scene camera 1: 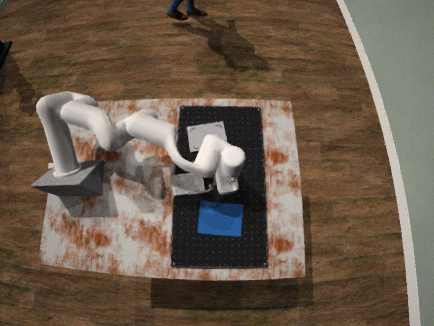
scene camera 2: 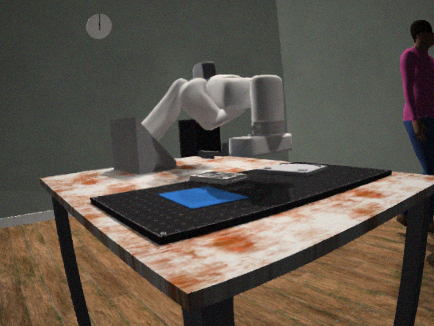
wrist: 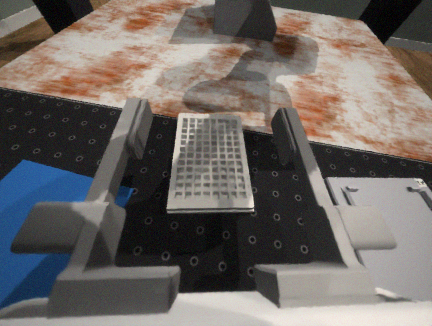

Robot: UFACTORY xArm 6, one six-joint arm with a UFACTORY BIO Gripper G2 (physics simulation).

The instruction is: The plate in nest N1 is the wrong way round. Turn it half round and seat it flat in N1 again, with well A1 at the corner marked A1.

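A pale well plate lies on the black perforated board, wells up, near the edge facing the arm's base. Its A1 marking cannot be read. My gripper is open and empty. Its fingers are raised above the plate, one towards each long side, with gaps between them and the plate in the wrist view. A light grey nest with small corner brackets holds no plate; its label cannot be read, so I cannot tell whether it is N1.
A blue rectangle lies on the black board, on the other side of the plate from the nest. The arm's grey base stands on the rust-stained table. A person stands beyond the table.
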